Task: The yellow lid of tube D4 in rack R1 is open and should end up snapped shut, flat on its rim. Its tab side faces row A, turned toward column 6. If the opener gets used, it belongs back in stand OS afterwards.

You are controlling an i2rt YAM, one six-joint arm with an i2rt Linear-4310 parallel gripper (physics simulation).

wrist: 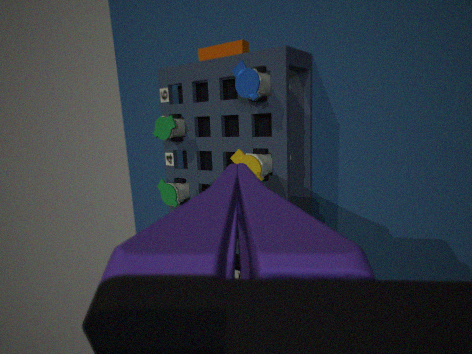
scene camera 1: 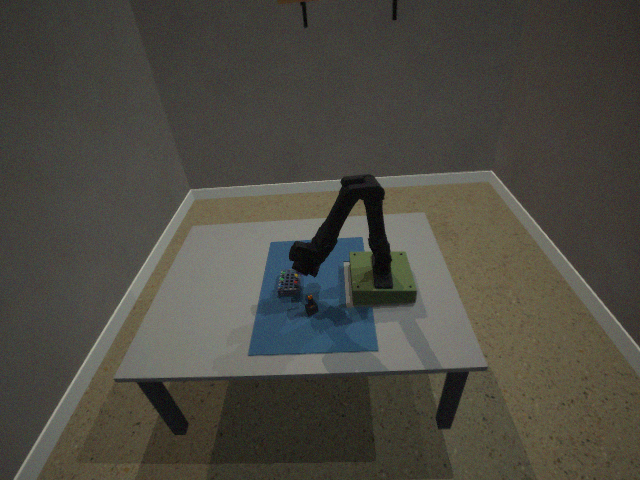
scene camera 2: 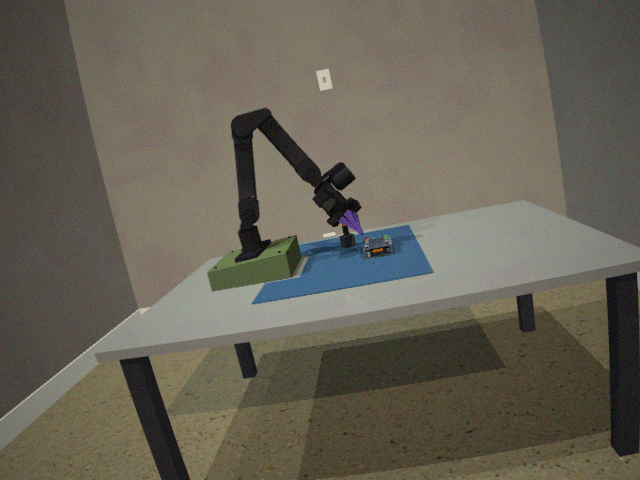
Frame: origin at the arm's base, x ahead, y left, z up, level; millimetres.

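Where they show: gripper, fingertip midpoint: (wrist: 237,176) (scene camera 1: 297,271) (scene camera 2: 362,234); arm's base, origin of the base link: (scene camera 1: 381,271) (scene camera 2: 254,251).
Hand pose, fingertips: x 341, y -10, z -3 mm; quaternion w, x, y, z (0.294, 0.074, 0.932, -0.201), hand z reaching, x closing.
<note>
Things, the pixels of their top centre, and the offset from my fingertips. "spot": a spot on its surface instead. Level surfaces: height alone.
- yellow lid, middle of its top: (wrist: 246,168) dx +8, dy +0, dz -18 mm
- rack R1, middle of its top: (wrist: 199,176) (scene camera 2: 376,237) (scene camera 1: 289,275) dx +37, dy +6, dz -18 mm
- dark opener, middle of its top: (scene camera 2: 343,221) dx -66, dy +161, dz +22 mm
- blue lid, middle of its top: (wrist: 246,83) dx +9, dy -39, dz -21 mm
- orange block, surface spot: (wrist: 223,50) spot: dx +36, dy -58, dz -40 mm
- blue mat, its level: dz -63 mm
The yellow lid (wrist: 252,166) of tube D4 lies over its pale tube mouth in rack R1 (scene camera 1: 288,292) (scene camera 2: 378,241) (wrist: 215,108). In the wrist view its tab points up and left, toward row A and column 6. The fingertips hide its lower left part; whether it is snapped flat cannot be told. My gripper (scene camera 2: 362,234) (wrist: 237,176) is shut and empty, its purple tips just above or at the lid; contact is unclear. Its fingers are hidden in scene camera 1. The dark opener (scene camera 2: 345,229) with its orange top stands in stand OS (scene camera 1: 311,309) (scene camera 2: 347,240).
A blue lid (wrist: 248,82) is on a tube farther along the same row. Two green lids (wrist: 165,128) (wrist: 170,193) are on the opposite row. An orange block (wrist: 223,50) is at the rack's end. The rack and stand are on the blue mat (scene camera 1: 336,341) (scene camera 2: 341,279), beside the green base (scene camera 1: 382,295) (scene camera 2: 253,276).
</note>
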